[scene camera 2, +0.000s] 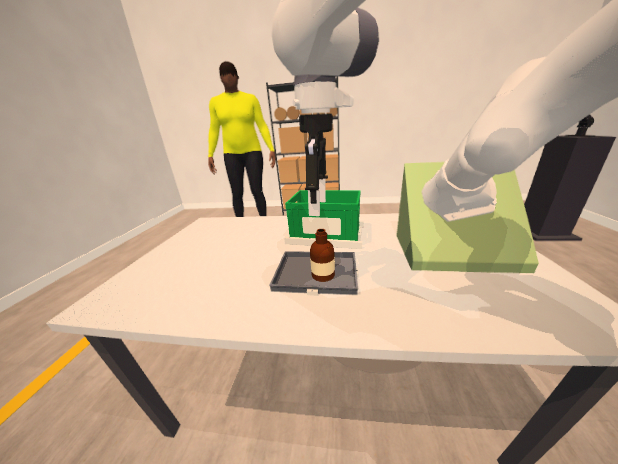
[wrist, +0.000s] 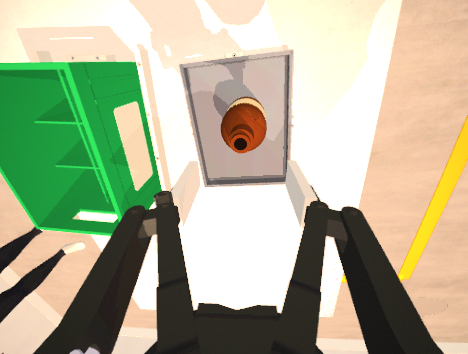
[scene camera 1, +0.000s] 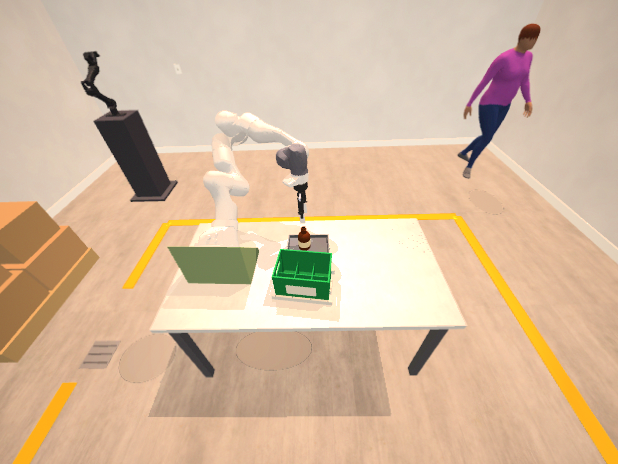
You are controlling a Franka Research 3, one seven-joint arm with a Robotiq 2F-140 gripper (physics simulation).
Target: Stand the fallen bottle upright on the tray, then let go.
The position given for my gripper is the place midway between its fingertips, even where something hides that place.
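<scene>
My gripper [scene camera 2: 317,208], also in the wrist view [wrist: 242,173]. Brown bottle [scene camera 2: 322,258], in the wrist view too [wrist: 243,128].
</scene>
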